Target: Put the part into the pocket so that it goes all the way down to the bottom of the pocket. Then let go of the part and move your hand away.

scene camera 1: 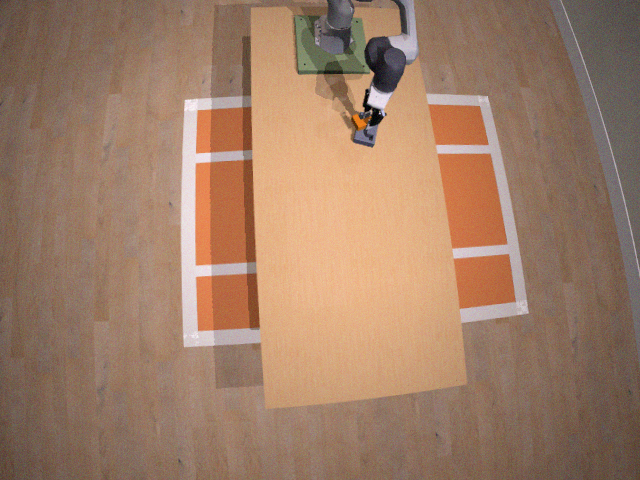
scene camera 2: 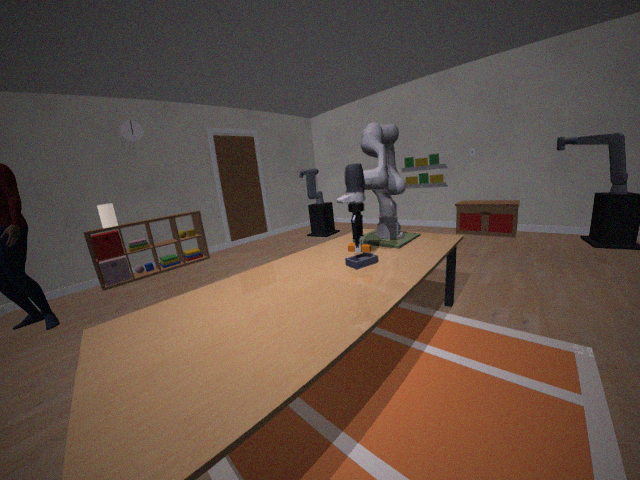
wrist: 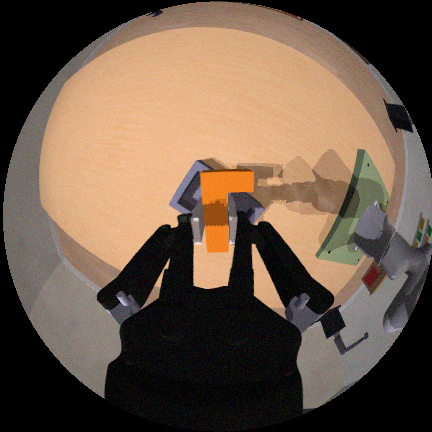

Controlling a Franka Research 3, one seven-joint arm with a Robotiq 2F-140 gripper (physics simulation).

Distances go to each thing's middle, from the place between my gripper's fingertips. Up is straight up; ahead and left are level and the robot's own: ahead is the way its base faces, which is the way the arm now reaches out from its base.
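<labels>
The orange L-shaped part (wrist: 215,183) is there, 20 mm above my hand. I also see the pocket block (wrist: 184,199), and that block sits 50 mm below my hand and 10 mm to the left of it.
</labels>
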